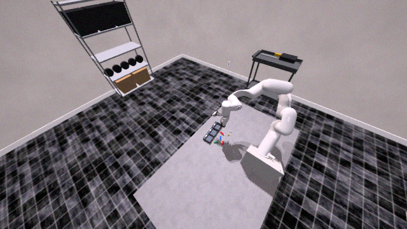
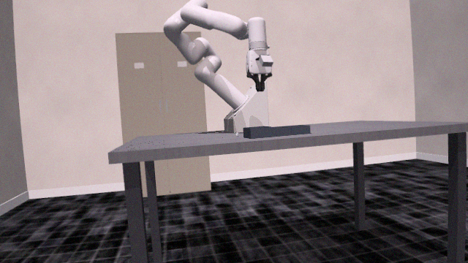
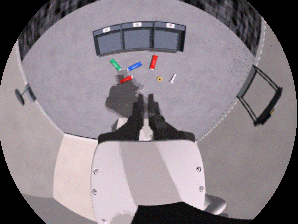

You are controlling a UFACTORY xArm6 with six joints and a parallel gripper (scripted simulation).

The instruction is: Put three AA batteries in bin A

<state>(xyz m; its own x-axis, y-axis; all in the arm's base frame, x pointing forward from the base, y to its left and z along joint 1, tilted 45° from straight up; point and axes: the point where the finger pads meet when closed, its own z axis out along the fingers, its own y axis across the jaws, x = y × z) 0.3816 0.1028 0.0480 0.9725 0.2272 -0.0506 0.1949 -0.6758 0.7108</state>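
The dark two-compartment bin is 10 cm ahead of my hand, 4 cm to the left of it and 18 cm below it. Round my hand: red battery (2 cm ahead, 2 cm to the right, 20 cm below); yellow-tipped thing (4 cm behind, 6 cm to the right, 20 cm below); blue AA battery (1 cm behind, 3 cm to the left, 20 cm below).
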